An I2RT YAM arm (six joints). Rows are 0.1 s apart.
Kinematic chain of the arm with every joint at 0, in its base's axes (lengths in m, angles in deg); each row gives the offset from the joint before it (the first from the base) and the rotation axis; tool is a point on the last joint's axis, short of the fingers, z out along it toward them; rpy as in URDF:
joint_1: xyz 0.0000 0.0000 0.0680 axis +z
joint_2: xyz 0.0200 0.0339 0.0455 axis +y
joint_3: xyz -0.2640 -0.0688 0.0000 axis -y
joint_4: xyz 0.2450 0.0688 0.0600 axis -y
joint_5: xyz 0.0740 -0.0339 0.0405 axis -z
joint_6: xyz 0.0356 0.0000 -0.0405 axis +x
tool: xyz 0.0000 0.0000 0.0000 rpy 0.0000 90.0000 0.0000
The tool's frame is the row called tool.
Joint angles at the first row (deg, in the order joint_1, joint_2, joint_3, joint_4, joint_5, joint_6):
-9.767 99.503 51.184 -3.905 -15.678 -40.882
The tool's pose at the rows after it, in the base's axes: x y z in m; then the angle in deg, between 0 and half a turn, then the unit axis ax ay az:
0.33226 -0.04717 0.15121 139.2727 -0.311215 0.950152 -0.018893
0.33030 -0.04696 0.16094 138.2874 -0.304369 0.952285 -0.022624
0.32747 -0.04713 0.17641 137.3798 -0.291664 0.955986 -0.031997
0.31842 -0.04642 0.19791 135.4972 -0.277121 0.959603 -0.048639
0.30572 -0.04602 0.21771 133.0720 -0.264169 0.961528 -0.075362
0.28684 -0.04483 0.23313 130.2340 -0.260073 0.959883 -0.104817
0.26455 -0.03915 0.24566 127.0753 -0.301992 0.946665 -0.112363
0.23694 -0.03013 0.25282 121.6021 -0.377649 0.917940 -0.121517
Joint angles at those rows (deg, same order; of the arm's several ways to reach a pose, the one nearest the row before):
-9.757 98.243 51.229 -4.962 -16.011 -40.480
-9.754 96.416 51.359 -5.729 -15.778 -39.553
-9.761 93.761 52.054 -7.681 -14.762 -38.206
-9.756 89.107 51.895 -9.574 -13.328 -36.673
-9.853 83.889 50.795 -10.273 -11.298 -35.695
-10.066 77.636 48.055 -9.982 -9.692 -35.812
-10.022 70.805 45.073 -10.848 -12.139 -39.283
-9.757 62.292 39.929 -9.283 -17.086 -44.894

